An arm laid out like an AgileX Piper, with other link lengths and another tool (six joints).
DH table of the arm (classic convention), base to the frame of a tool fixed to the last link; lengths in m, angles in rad. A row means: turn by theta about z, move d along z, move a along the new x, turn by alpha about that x. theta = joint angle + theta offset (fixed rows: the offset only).
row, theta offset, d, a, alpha
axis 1, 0.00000, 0.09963, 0.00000, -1.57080
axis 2, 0.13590, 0.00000, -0.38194, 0.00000
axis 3, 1.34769, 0.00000, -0.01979, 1.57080
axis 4, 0.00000, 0.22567, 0.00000, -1.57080
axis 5, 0.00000, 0.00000, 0.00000, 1.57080
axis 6, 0.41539, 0.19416, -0.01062, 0.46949
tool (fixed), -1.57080, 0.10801, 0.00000, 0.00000
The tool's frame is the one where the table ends.
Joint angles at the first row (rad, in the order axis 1, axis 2, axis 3, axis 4, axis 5, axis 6):
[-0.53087, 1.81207, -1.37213, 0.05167, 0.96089, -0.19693]
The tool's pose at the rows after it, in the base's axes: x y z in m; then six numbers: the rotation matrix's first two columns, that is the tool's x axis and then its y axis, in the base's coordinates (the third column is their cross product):
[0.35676 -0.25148 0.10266 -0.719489 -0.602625 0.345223 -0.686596 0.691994 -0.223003]
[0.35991 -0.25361 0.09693 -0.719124 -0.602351 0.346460 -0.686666 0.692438 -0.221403]
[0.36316 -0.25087 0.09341 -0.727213 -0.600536 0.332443 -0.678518 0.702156 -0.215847]
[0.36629 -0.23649 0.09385 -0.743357 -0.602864 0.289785 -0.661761 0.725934 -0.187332]
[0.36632 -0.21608 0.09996 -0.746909 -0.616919 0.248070 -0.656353 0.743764 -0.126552]
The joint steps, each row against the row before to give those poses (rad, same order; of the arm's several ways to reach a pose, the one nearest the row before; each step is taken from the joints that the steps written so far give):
[0.00000, 0.02315, 0.00002, 0.00617, -0.00967, 0.00001]
[0.00000, 0.01529, -0.00002, -0.00047, -0.01340, 0.00000]
[-0.00001, 0.00769, -0.00001, 0.01726, -0.00638, 0.00251]
[0.00000, -0.00190, -0.00947, 0.05650, 0.02615, 0.00027]
[0.00001, 0.00007, -0.04255, 0.06169, 0.08821, 0.00001]

